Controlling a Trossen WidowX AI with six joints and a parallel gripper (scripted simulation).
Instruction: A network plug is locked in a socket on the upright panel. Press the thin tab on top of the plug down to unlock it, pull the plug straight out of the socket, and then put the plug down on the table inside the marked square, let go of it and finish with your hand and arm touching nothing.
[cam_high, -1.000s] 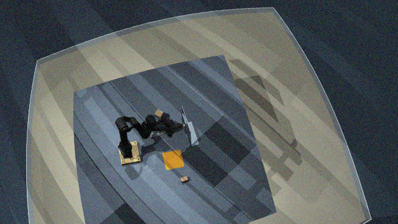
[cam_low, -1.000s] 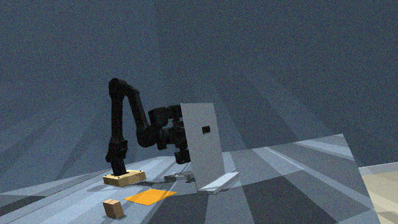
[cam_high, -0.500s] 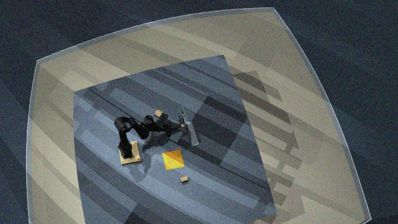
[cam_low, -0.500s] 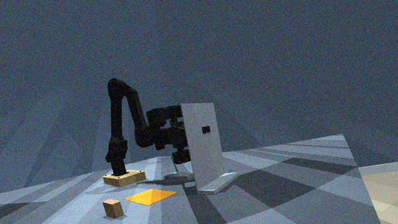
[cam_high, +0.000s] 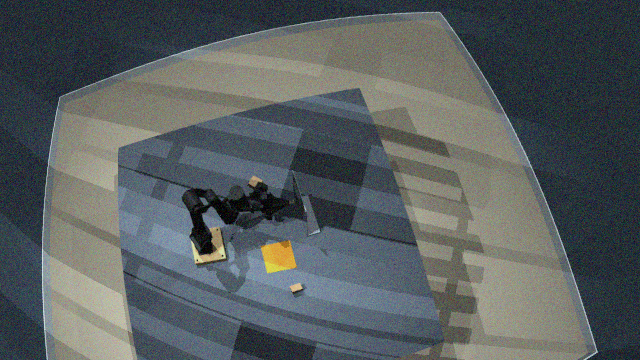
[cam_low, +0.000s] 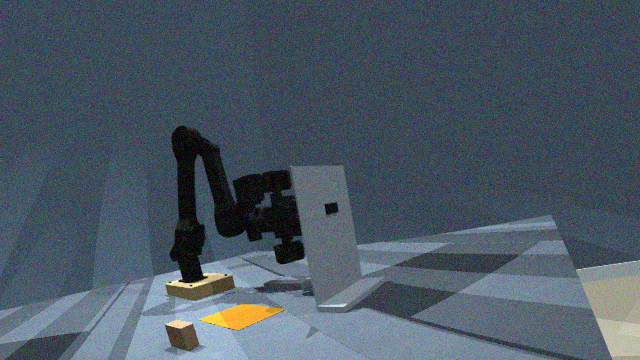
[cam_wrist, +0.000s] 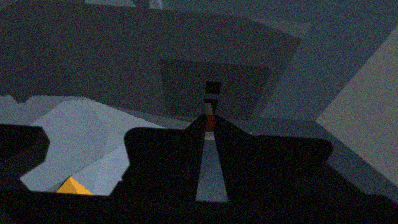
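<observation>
The grey panel is 50 mm ahead of my gripper tip, 10 mm to the left of it and 60 mm below it.
</observation>
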